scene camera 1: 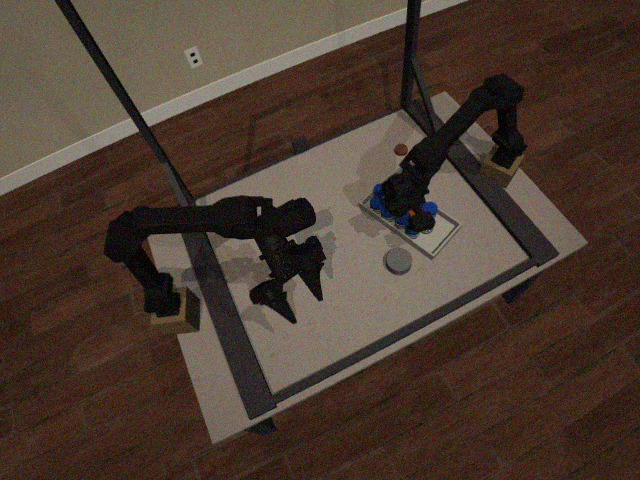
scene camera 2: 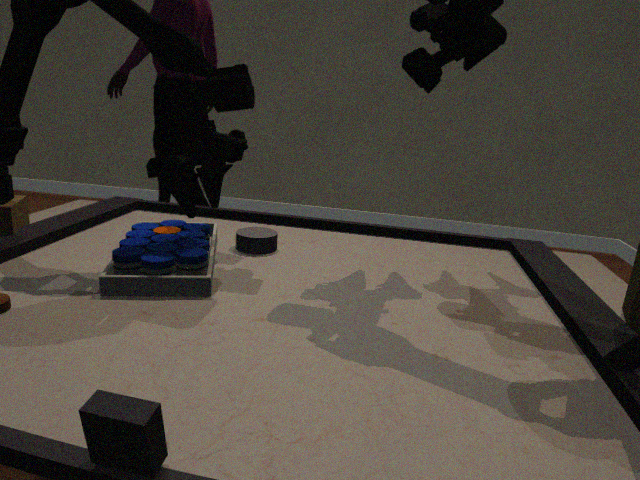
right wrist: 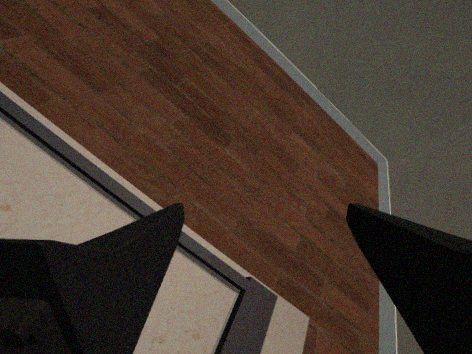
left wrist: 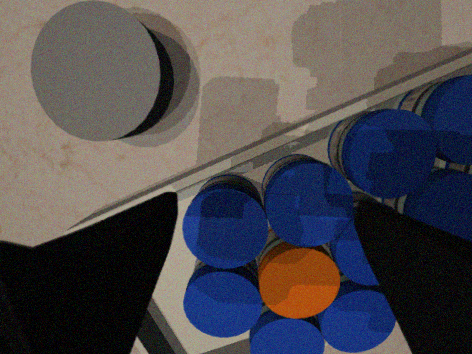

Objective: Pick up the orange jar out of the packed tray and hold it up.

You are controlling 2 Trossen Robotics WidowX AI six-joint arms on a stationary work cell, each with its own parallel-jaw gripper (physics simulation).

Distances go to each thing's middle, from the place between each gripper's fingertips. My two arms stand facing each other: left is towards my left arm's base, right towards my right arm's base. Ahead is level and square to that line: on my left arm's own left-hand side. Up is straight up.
I see my right gripper 310 mm to the right of the grey round disc [scene camera 2: 252, 240], 310 mm above it and 130 mm past it. From my right hand the other things lie so: orange jar [left wrist: 296, 282]: 430 mm to the left, 300 mm below, 240 mm behind; pale tray [scene camera 1: 442, 229]: 420 mm to the left, 340 mm below, 260 mm behind.
My left gripper is now 60 mm to the right of the orange jar, 50 mm above it and 20 mm past it. From my left hand the other things lie so: pale tray 90 mm below, 50 mm to the left, 40 mm behind; grey round disc 90 mm ahead, 60 mm to the right, 60 mm below.
